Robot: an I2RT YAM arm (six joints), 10 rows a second.
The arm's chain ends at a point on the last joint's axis. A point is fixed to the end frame.
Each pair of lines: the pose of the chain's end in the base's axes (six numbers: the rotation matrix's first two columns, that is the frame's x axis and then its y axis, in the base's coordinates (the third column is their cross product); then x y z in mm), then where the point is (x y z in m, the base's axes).
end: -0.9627, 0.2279, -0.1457, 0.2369, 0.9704, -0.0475, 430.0, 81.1, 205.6
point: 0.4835 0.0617 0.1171
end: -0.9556, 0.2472, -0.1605, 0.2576, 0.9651, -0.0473, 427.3, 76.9, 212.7
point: 0.4816 0.0560 0.1250
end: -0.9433, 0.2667, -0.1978, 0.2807, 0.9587, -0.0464, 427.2, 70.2, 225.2
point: 0.4842 0.0473 0.1398
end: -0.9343, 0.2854, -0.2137, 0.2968, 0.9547, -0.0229, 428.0, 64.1, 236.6
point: 0.4865 0.0418 0.1521
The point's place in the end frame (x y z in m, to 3 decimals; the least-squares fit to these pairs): -0.043 -0.002 0.096
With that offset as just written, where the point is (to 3 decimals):
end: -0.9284, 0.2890, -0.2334, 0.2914, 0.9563, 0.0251, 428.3, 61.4, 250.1
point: 0.490 0.043 0.167
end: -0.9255, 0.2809, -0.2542, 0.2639, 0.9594, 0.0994, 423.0, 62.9, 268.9
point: 0.488 0.051 0.187
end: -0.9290, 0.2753, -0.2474, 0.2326, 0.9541, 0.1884, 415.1, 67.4, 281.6
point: 0.482 0.065 0.201
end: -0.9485, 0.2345, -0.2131, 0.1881, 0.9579, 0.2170, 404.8, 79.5, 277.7
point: 0.470 0.083 0.195
